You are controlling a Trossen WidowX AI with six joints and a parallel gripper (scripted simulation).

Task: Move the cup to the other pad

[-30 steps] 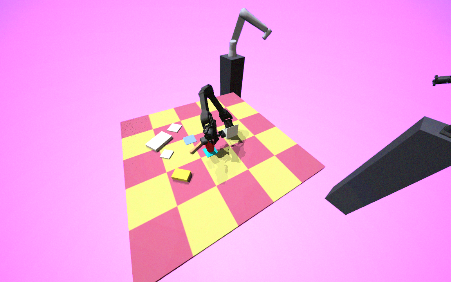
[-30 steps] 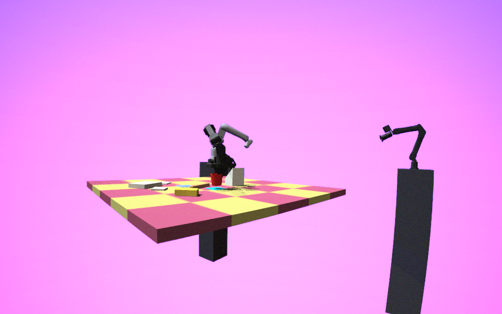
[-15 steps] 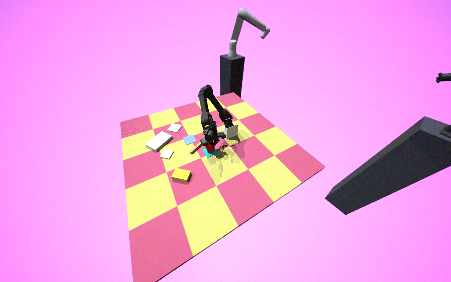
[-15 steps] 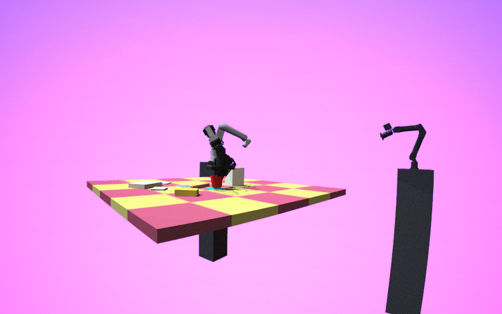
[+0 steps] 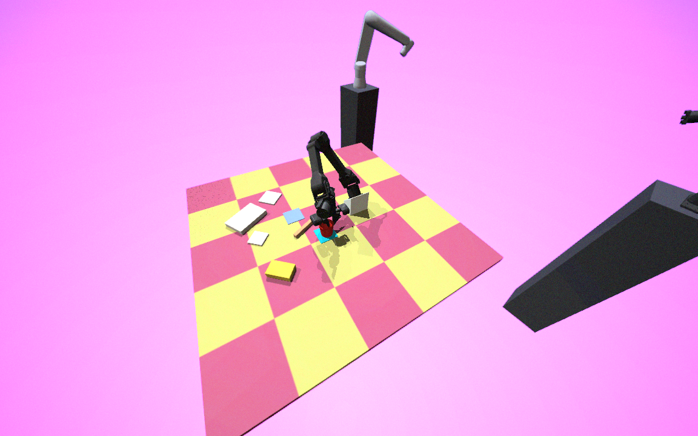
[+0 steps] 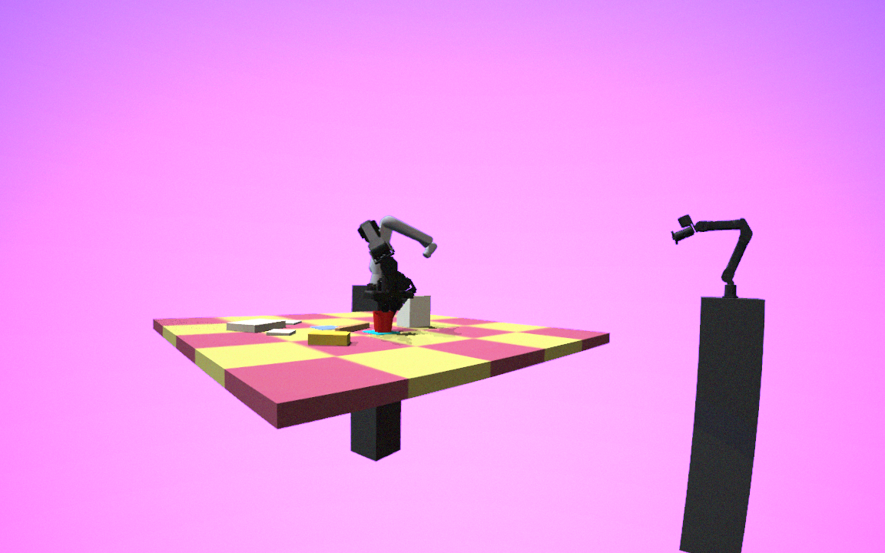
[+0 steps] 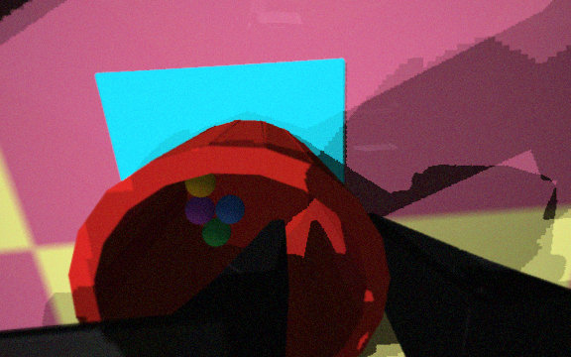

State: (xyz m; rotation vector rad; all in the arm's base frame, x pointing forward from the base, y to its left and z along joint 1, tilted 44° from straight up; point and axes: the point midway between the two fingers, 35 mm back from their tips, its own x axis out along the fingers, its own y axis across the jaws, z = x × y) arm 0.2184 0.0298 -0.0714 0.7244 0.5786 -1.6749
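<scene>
Right now my gripper tip is 30 mm short of the red cup, 10 mm to the left of it and 10 mm above it. Round my gripper tip: wooden stick (70 mm ahead, 110 mm to the right, 50 mm below); then cyan pad (30 mm ahead, 10 mm to the right, 50 mm below); then light blue pad (100 mm ahead, 220 mm to the right, 50 mm below).
</scene>
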